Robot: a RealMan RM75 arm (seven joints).
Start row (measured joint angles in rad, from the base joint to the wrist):
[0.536, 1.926, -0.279, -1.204, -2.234, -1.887, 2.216]
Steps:
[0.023, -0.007, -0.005, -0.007, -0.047, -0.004, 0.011]
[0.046, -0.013, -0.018, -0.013, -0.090, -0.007, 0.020]
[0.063, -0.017, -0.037, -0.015, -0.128, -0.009, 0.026]
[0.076, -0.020, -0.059, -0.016, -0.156, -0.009, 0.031]
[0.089, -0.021, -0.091, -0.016, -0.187, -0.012, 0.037]
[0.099, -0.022, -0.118, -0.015, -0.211, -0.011, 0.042]
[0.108, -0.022, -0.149, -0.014, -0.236, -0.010, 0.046]
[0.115, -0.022, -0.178, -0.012, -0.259, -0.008, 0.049]
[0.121, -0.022, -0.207, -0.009, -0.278, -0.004, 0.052]
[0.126, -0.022, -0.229, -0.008, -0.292, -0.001, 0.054]
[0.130, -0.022, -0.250, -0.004, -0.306, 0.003, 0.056]
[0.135, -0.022, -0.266, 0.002, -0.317, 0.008, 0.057]
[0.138, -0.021, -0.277, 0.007, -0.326, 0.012, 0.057]
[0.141, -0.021, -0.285, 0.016, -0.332, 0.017, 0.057]
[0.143, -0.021, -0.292, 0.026, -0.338, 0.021, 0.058]
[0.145, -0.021, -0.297, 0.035, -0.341, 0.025, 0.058]
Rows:
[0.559, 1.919, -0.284, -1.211, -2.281, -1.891, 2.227]
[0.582, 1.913, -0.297, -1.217, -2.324, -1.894, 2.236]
[0.599, 1.909, -0.316, -1.219, -2.362, -1.896, 2.242]
[0.612, 1.906, -0.338, -1.220, -2.390, -1.896, 2.247]
[0.625, 1.905, -0.370, -1.220, -2.421, -1.899, 2.253]
[0.635, 1.904, -0.397, -1.219, -2.445, -1.898, 2.258]
[0.644, 1.904, -0.428, -1.218, -2.470, -1.897, 2.262]
[0.651, 1.904, -0.457, -1.216, -2.493, -1.895, 2.265]
[0.657, 1.904, -0.486, -1.213, -2.512, -1.891, 2.268]
[0.662, 1.904, -0.508, -1.212, -2.526, -1.888, 2.270]
[0.666, 1.904, -0.529, -1.208, -2.540, -1.884, 2.272]
[0.671, 1.904, -0.545, -1.202, -2.551, -1.879, 2.273]
[0.674, 1.905, -0.556, -1.197, -2.560, -1.875, 2.273]
[0.677, 1.905, -0.564, -1.188, -2.566, -1.870, 2.273]
[0.679, 1.905, -0.571, -1.178, -2.572, -1.866, 2.274]
[0.681, 1.905, -0.576, -1.169, -2.575, -1.862, 2.274]

